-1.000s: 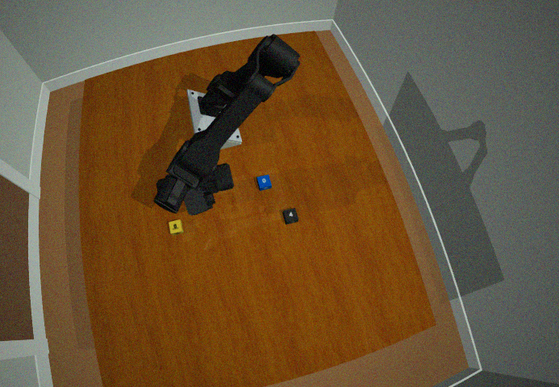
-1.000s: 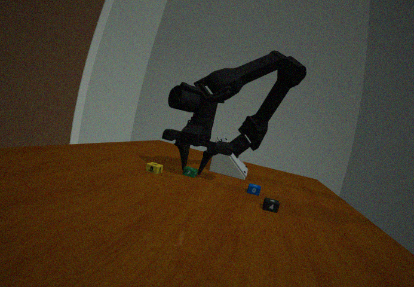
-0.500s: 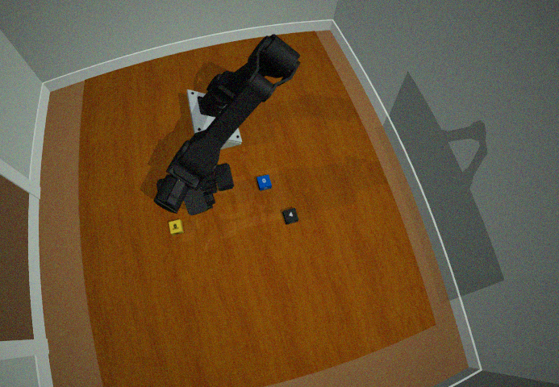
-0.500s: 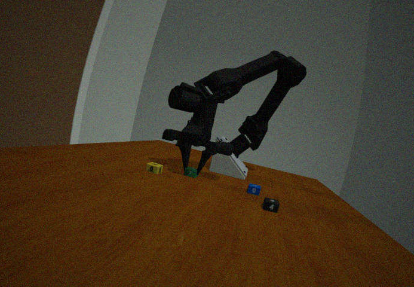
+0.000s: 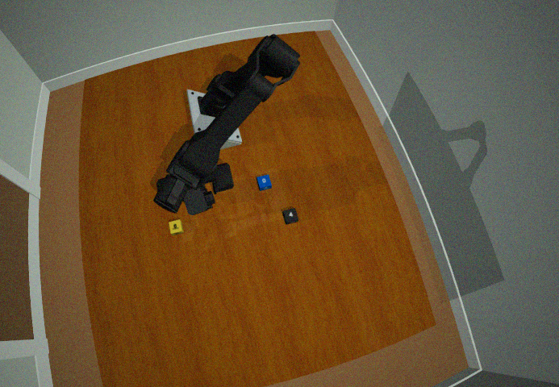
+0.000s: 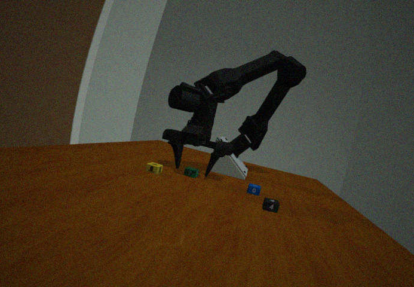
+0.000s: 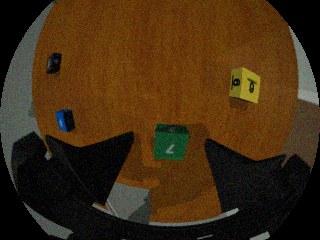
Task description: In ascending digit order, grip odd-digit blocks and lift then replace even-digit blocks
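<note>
My gripper tip is now right at the green block. The rest, counted from my gripper tip: blue block (17 cm to the left, 1 cm ahead); black block (21 cm to the left, 12 cm ahead); yellow block (8 cm to the right, 7 cm ahead).
</note>
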